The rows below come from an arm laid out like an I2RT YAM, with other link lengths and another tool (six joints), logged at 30 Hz.
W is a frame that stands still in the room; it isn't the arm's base.
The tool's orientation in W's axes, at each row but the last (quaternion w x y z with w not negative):
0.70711 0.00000 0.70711 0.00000
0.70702 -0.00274 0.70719 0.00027
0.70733 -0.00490 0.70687 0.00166
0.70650 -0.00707 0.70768 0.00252
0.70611 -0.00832 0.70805 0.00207
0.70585 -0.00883 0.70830 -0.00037
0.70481 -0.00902 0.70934 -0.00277
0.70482 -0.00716 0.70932 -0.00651
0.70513 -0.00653 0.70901 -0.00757
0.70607 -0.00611 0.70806 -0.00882
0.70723 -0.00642 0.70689 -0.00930
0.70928 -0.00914 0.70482 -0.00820
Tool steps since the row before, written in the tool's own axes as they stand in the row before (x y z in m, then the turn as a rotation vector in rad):
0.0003 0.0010 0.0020 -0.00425 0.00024 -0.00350
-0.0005 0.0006 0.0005 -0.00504 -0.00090 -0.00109
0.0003 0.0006 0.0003 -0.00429 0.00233 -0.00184
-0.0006 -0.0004 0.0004 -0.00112 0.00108 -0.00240
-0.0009 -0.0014 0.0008 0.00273 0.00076 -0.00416
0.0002 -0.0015 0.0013 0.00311 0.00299 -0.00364
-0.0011 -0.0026 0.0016 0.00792 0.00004 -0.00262
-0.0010 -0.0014 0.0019 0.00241 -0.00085 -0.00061
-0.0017 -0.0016 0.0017 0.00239 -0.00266 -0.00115
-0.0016 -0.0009 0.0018 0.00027 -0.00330 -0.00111
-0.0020 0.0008 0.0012 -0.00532 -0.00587 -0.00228
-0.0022 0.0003 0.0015 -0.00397 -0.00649 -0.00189
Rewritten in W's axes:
0.0020 0.0010 -0.0003 -0.00350 0.00024 0.00425
0.0005 0.0006 0.0005 -0.00108 -0.00089 0.00504
0.0003 0.0006 -0.0003 -0.00186 0.00233 0.00428
0.0004 -0.0004 0.0006 -0.00241 0.00105 0.00112
0.0008 -0.0014 0.0009 -0.00418 0.00067 -0.00272
0.0013 -0.0015 -0.0002 -0.00369 0.00291 -0.00314
0.0016 -0.0026 0.0011 -0.00267 -0.00012 -0.00790
0.0019 -0.0014 0.0010 -0.00062 -0.00090 -0.00239
0.0017 -0.0016 0.0017 -0.00117 -0.00271 -0.00233
0.0018 -0.0009 0.0016 -0.00112 -0.00330 -0.00020
0.0012 0.0008 0.0020 -0.00231 -0.00574 0.00545
0.0015 0.0004 0.0022 -0.00191 -0.00639 0.00412

